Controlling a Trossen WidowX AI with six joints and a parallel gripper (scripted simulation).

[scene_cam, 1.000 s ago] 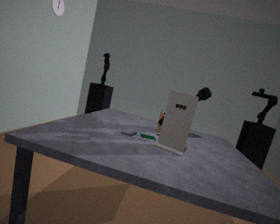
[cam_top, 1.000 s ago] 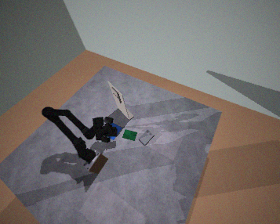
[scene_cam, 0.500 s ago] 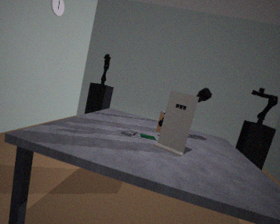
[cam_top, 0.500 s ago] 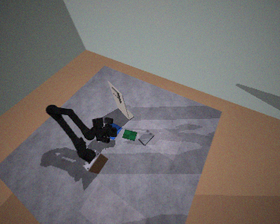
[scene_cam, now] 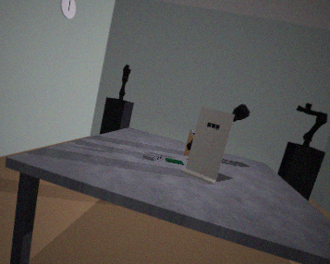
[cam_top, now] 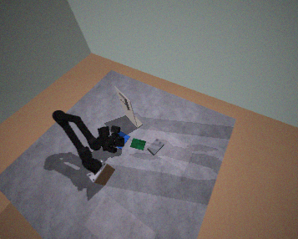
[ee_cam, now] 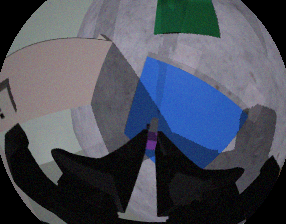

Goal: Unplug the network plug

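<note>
The plug is right at my gripper tip. The rest, counted from my gripper tip: beige panel (18 cm ahead, 2 cm to the left, 14 cm above); then green tile (5 cm ahead, 15 cm to the right, 2 cm below); then blue square (1 cm behind, 2 cm below).
</note>
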